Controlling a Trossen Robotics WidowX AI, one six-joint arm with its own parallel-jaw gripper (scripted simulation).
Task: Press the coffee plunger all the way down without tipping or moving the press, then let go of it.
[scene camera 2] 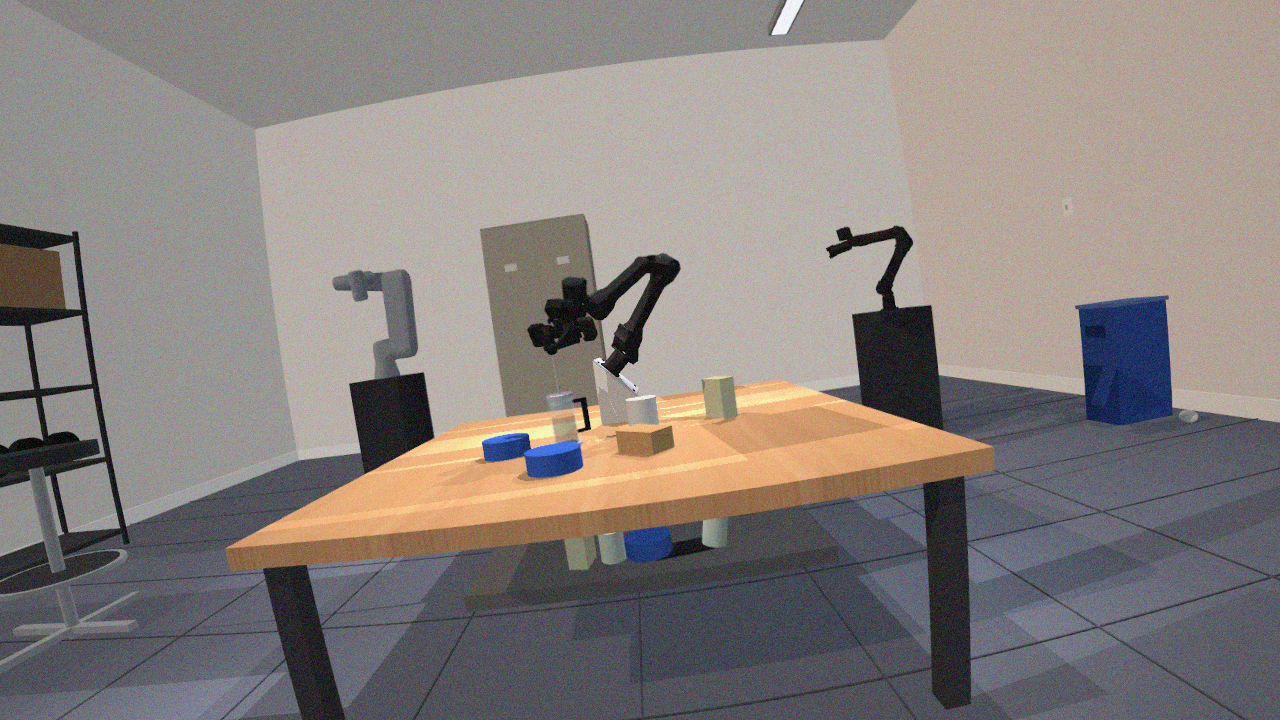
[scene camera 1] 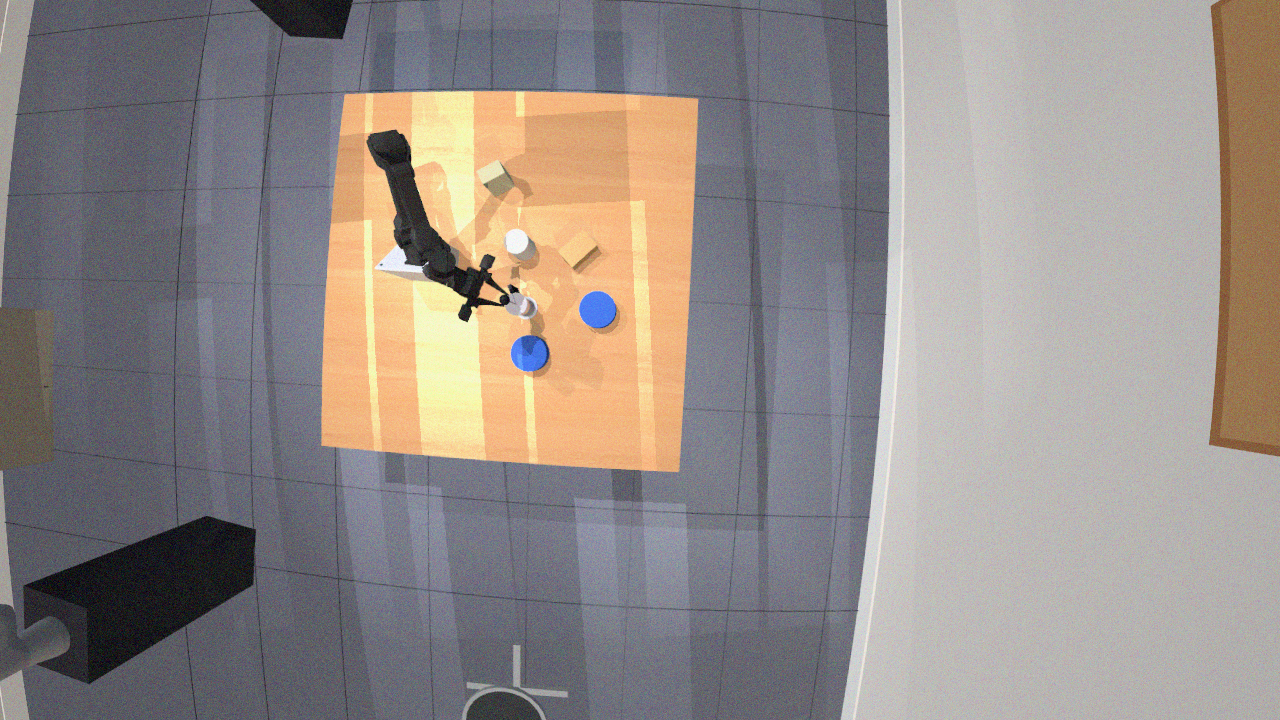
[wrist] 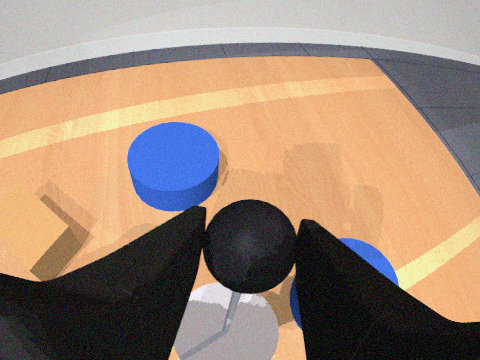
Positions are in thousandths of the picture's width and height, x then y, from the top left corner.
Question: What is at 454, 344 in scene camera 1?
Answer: A tan block.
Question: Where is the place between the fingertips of my gripper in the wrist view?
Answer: At 526, 629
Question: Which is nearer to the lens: the coffee press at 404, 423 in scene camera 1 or the pale block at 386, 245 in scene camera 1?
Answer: The coffee press.
